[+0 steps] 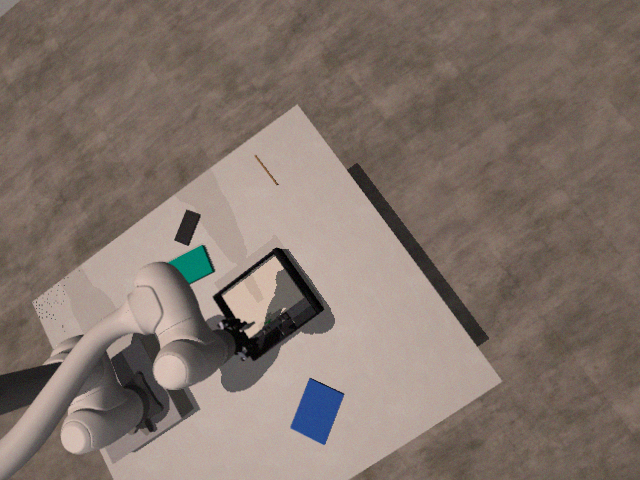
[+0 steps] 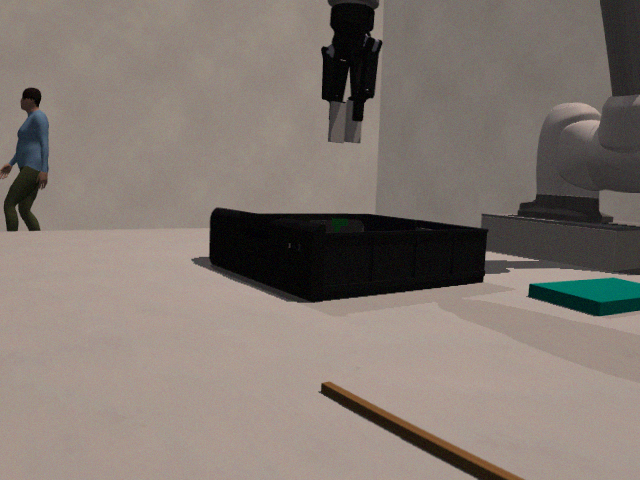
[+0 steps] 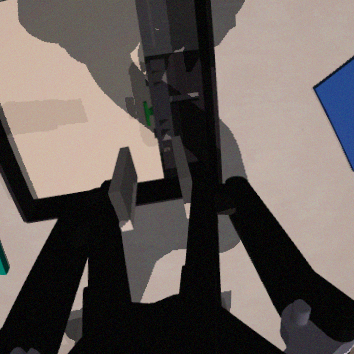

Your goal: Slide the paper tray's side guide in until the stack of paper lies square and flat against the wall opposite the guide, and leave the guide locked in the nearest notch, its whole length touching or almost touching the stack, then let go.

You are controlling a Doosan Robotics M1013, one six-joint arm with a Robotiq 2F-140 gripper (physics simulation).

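Places are measured from the arm's base along level axes (x ahead, y left, z up), in metres.
Pixels of known places: gripper, between the fingertips: point(image 1: 255, 329) point(image 2: 343, 142) point(image 3: 153, 157); arm's base, origin of its link: point(image 1: 136, 402) point(image 2: 565, 219).
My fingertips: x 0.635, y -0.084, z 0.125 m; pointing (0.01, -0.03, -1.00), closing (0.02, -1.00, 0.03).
Observation:
For each thing: its middle in the pictures, then the offset to it from my fingertips. "pt": a spot on its surface instead.
- black paper tray, middle of its body: point(image 3: 97, 92) point(image 2: 346, 243) point(image 1: 267, 303) 0.164 m down, 0.038 m ahead, 0.064 m left
- cream paper stack, middle of its body: point(image 3: 73, 100) point(image 1: 262, 295) 0.182 m down, 0.032 m ahead, 0.103 m left
- grey side guide, a spot on its surface: point(image 3: 160, 95) pt 0.190 m down, 0.012 m ahead, 0.019 m right
- blue block, middle of its body: point(image 1: 317, 411) 0.208 m down, 0.077 m back, 0.387 m right
- teal block, middle of its body: point(image 2: 607, 294) point(image 1: 189, 268) 0.203 m down, 0.166 m back, 0.411 m left
- dark block, middle of its body: point(image 1: 187, 227) 0.208 m down, 0.069 m back, 0.567 m left
- thin brown stick, middle of its body: point(image 2: 410, 432) point(image 1: 266, 169) 0.208 m down, 0.371 m ahead, 0.532 m left
The black paper tray point(image 1: 305, 289) point(image 2: 403, 258) point(image 3: 208, 50) holds the cream paper stack point(image 1: 250, 289) point(image 3: 55, 162), which looks flat and lies along the wall opposite the guide; a tiny gap cannot be ruled out. The grey side guide point(image 3: 160, 95) runs along the stack's other side and appears close to or touching it, partly in shadow. Its green tab point(image 1: 268, 321) point(image 2: 339, 224) point(image 3: 147, 113) shows on the paper side. Whether the guide is locked in a notch cannot be seen. My gripper point(image 1: 252, 334) point(image 2: 344, 136) point(image 3: 153, 157) is open and empty, above the tray, clear of guide and tab.
A blue block point(image 1: 317, 411) point(image 3: 340, 110) and a teal block point(image 1: 192, 265) point(image 2: 589, 294) point(image 3: 2, 260) lie on either side of the tray. A dark block point(image 1: 187, 227) and a thin brown stick point(image 1: 266, 169) point(image 2: 408, 428) lie farther off. A person point(image 2: 32, 139) stands in the background.

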